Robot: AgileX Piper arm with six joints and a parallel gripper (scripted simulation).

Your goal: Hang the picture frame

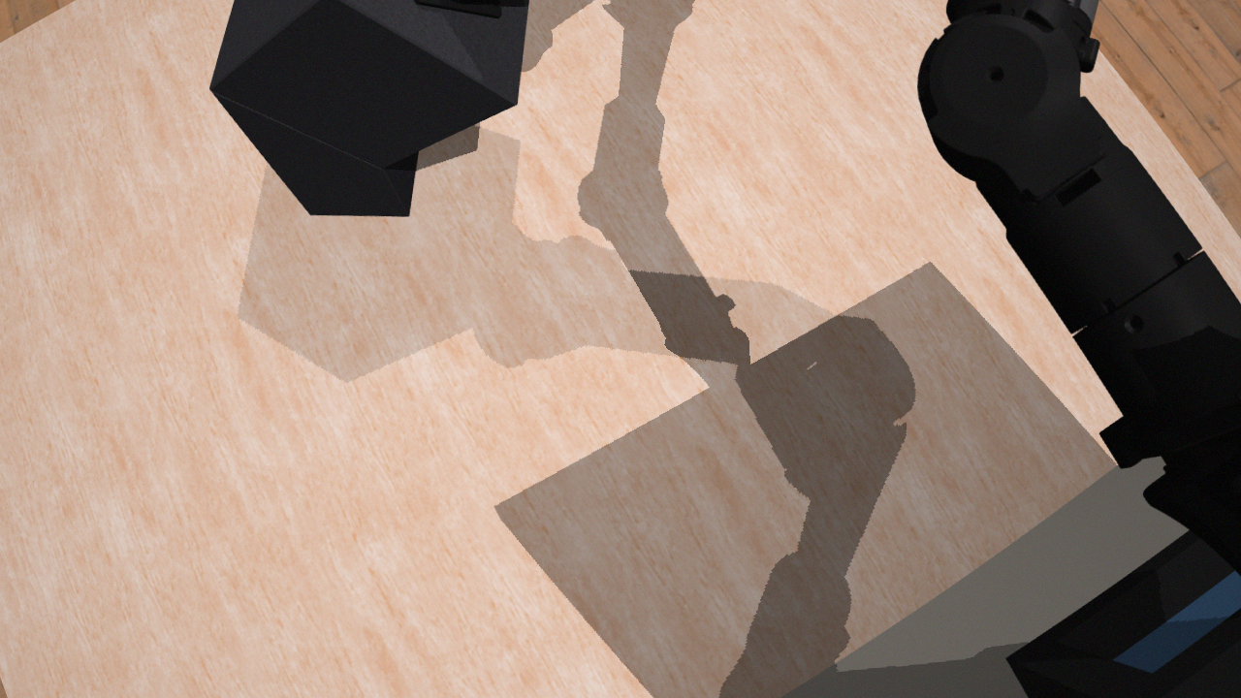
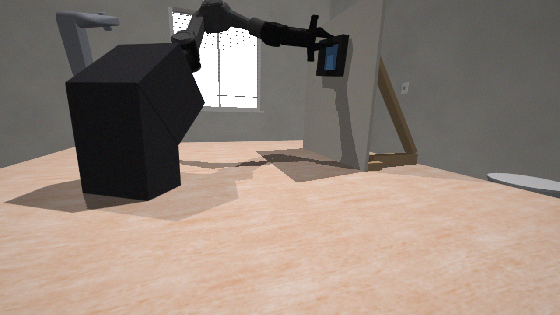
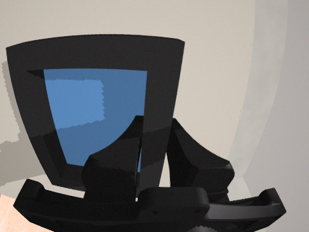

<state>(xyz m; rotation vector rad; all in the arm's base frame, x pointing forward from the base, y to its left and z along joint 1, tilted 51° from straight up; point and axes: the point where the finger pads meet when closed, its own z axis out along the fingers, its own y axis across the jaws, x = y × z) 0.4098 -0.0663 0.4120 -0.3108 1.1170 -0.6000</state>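
Right now my hand is 50 mm above the picture frame and 10 mm short of it. Round my hand: grey wall panel 170 mm below, 20 mm to the left, 20 mm ahead.
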